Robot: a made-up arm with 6 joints. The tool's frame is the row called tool. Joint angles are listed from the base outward.
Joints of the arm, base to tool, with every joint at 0 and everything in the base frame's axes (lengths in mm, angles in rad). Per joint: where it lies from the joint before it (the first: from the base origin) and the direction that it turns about. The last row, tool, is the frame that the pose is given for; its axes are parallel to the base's.
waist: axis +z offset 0 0 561.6
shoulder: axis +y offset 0 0 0
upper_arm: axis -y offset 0 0 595
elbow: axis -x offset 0 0 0
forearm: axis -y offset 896.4 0 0
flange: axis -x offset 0 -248.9 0
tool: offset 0 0 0
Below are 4 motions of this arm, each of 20 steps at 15 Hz.
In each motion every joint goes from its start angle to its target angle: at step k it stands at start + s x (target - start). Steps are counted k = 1, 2, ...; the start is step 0. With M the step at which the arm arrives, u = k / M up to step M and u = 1 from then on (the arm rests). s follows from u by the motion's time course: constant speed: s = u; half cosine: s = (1 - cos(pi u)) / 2; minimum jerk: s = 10 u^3 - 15 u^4 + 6 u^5.
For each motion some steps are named. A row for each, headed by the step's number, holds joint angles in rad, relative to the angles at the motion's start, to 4 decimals.
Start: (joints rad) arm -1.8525 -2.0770 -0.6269 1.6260 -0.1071 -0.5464
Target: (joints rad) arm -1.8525 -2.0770 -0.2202 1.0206 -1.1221 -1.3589
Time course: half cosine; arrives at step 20
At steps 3, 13, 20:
3: 0.0000 0.0000 0.0222 -0.0330 -0.0553 -0.0443
13: 0.0000 0.0000 0.2957 -0.4401 -0.7379 -0.5907
20: 0.0000 0.0000 0.4067 -0.6054 -1.0150 -0.8125

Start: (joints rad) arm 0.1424 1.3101 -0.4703 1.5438 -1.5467 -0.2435
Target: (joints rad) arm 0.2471 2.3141 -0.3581 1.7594 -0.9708 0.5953
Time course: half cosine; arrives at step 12
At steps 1, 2, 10, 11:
1: 0.0018 0.0171 0.0019 0.0037 0.0098 0.0143
2: 0.0070 0.0673 0.0075 0.0144 0.0386 0.0562
10: 0.0977 0.9367 0.1047 0.2012 0.5373 0.7826
11: 0.1029 0.9869 0.1103 0.2119 0.5661 0.8245

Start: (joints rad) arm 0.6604 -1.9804 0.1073 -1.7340 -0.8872 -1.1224
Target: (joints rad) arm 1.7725 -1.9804 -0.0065 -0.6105 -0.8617 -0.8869
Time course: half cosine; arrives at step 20
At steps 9, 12, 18, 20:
9: 0.4691 0.0000 -0.0480 0.4739 0.0108 0.0993
12: 0.7279 0.0000 -0.0745 0.7353 0.0167 0.1541
18: 1.0849 0.0000 -0.1110 1.0960 0.0249 0.2297
20: 1.1121 0.0000 -0.1138 1.1235 0.0255 0.2355

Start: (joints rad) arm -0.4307 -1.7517 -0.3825 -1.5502 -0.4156 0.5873
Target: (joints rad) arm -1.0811 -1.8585 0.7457 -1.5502 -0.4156 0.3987
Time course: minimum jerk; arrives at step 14
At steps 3, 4, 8, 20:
3: -0.0452 -0.0074 0.0784 0.0000 0.0000 -0.0131
4: -0.0941 -0.0155 0.1633 0.0000 0.0000 -0.0273
8: -0.4111 -0.0675 0.7132 0.0000 0.0000 -0.1192
20: -0.6504 -0.1068 1.1282 0.0000 0.0000 -0.1886

